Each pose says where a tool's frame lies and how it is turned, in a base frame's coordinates. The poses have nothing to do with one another.
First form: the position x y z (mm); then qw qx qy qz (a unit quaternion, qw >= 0).
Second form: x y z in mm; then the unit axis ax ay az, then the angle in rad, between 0 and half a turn. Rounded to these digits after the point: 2 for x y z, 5 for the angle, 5 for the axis.
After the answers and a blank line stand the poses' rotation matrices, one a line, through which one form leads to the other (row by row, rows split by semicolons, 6 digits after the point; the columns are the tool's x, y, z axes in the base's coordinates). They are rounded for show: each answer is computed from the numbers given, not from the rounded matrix.
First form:
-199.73 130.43 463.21 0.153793 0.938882 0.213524 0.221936
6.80 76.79 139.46 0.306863 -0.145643 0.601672 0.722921
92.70 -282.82 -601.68 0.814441 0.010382 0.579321 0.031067
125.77 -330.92 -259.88 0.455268 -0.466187 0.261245 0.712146
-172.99 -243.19 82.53 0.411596 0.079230 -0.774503 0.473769
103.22 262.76 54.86 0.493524 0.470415 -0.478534 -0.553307
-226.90 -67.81 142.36 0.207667 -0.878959 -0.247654 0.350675
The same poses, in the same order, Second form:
-199.73 130.43 463.21 0.95019 0.21609 0.22461 2.83278
6.80 76.79 139.46 -0.15303 0.63217 0.75957 2.51780
92.70 -282.82 -601.68 0.01789 0.99841 0.05354 1.23806
125.77 -330.92 -259.88 -0.52360 0.29342 0.79985 2.19625
-172.99 -243.19 82.53 0.08694 -0.84983 0.51984 2.29318
103.22 262.76 54.86 0.54087 -0.55021 -0.63618 2.10932
-226.90 -67.81 142.36 -0.89855 -0.25317 0.35849 2.72321

0.810304 0.332683 0.482421; 0.469212 -0.861510 -0.194010; 0.351067 0.383564 -0.854184
-0.769247 -0.618934 0.158685; 0.268417 -0.087652 0.959307; -0.579838 0.780537 0.233558
0.326844 -0.038575 0.944291; 0.062634 0.997854 0.019084; -0.943001 0.052907 0.328559
-0.150802 -0.892012 -0.426113; 0.404856 -0.448964 0.796569; -0.901859 -0.052391 0.428842
-0.648623 -0.512730 -0.562491; 0.267275 0.538531 -0.799092; 0.712638 -0.668649 -0.212264
-0.070287 0.095921 -0.992904; -0.996360 -0.054878 0.065230; -0.048232 0.993875 0.099430
0.631389 0.289708 -0.719317; 0.581003 -0.791084 0.191369; -0.513599 -0.538754 -0.667803

